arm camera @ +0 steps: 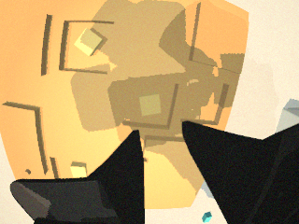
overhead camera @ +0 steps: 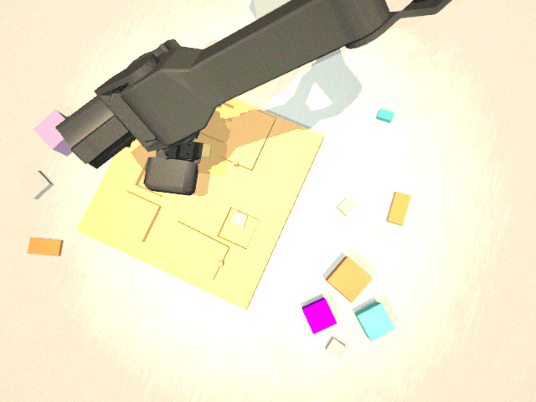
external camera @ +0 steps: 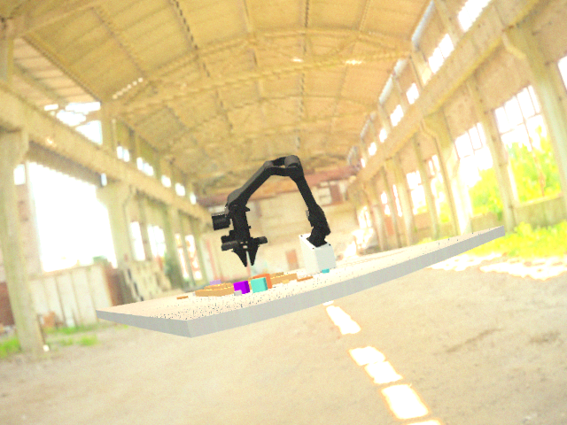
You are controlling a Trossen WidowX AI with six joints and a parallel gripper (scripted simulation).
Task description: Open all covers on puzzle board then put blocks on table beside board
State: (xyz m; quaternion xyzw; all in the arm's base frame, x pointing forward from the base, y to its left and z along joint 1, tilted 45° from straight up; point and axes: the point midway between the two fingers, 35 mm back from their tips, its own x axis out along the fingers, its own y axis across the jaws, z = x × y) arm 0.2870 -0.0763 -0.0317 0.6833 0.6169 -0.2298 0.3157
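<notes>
My gripper tip is now 60 mm above the yellow puzzle board, 40 mm short of it and 10 mm to the left of it. Round my gripper tip: orange cube (260 mm to the left, 150 mm ahead, 50 mm below); lilac block (230 mm to the right, 50 mm below, 20 mm ahead); cyan piece (270 mm to the left, 110 mm behind, 70 mm below).
</notes>
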